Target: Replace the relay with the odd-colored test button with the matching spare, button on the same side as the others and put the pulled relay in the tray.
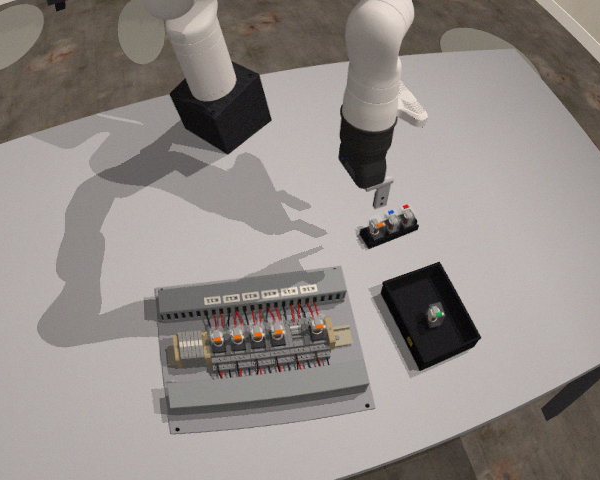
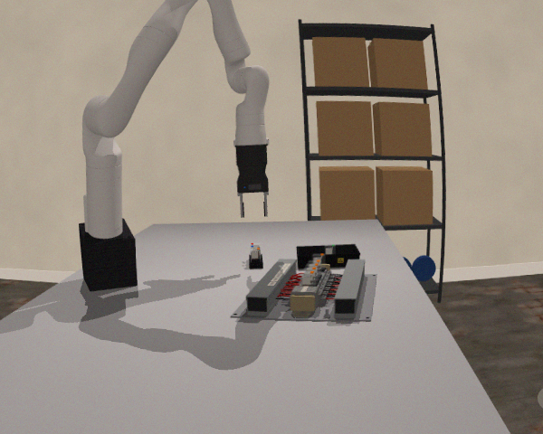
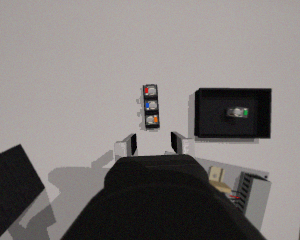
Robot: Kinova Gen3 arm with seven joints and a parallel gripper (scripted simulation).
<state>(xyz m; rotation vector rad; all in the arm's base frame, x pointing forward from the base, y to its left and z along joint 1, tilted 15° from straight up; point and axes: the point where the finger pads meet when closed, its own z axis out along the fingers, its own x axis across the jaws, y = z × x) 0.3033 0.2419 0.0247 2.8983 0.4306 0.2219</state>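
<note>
The blue-button relay is 13 cm below my hand, 6 cm to the left of it and 2 cm behind it. Also, from my hand: red-button relay 13 cm below, 9 cm to the left, 3 cm behind; spare holder 15 cm below, 6 cm to the left, 2 cm behind; green-button relay 18 cm ahead, 13 cm below, 9 cm to the left.
</note>
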